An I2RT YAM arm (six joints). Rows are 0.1 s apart.
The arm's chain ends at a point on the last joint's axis. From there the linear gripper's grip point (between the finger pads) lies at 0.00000 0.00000 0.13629 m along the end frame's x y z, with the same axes.
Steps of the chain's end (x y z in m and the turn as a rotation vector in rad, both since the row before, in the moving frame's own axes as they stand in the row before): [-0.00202 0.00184 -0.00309 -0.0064 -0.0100 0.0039]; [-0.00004 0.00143 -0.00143 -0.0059 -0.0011 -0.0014]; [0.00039 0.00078 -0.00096 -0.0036 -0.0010 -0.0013]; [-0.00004 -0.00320 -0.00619 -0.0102 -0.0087 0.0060]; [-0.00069 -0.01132 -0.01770 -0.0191 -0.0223 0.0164]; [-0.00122 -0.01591 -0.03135 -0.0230 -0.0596 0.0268]
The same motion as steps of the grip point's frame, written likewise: [-0.00338 0.00271 -0.00310 -0.0064 -0.0100 0.0039]; [-0.00019 0.00223 -0.00143 -0.0059 -0.0011 -0.0014]; [0.00025 0.00127 -0.00096 -0.0036 -0.0010 -0.0013]; [-0.00123 -0.00181 -0.00620 -0.0102 -0.0087 0.0060]; [-0.00375 -0.00874 -0.01776 -0.0191 -0.0223 0.0164]; [-0.00938 -0.01289 -0.03163 -0.0230 -0.0596 0.0268]
